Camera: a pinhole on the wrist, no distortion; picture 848 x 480 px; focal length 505.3 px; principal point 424.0 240.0 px. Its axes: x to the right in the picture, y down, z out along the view. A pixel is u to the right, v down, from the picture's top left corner.
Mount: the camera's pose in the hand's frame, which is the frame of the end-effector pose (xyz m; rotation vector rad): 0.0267 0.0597 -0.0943 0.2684 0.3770 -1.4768
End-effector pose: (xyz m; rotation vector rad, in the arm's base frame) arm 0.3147 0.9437 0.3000 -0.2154 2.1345 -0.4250
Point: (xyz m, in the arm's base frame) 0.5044 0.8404 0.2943
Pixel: 459.3 35.3
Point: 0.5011 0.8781 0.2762
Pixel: 396.1 35.7
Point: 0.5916 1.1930 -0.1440
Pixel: outside the picture
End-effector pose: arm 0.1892 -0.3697 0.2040 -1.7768 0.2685 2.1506
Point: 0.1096 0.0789 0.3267
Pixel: 697.4 110.0
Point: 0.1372 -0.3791 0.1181
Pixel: 335.0 462.1
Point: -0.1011 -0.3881 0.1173
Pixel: 77.8 398.8
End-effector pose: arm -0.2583 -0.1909 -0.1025 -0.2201 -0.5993 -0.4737
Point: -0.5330 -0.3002 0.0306
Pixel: 614.0 46.1
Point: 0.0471 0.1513 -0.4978
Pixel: behind the camera
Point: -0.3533 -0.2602 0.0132
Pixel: 564.6 186.6
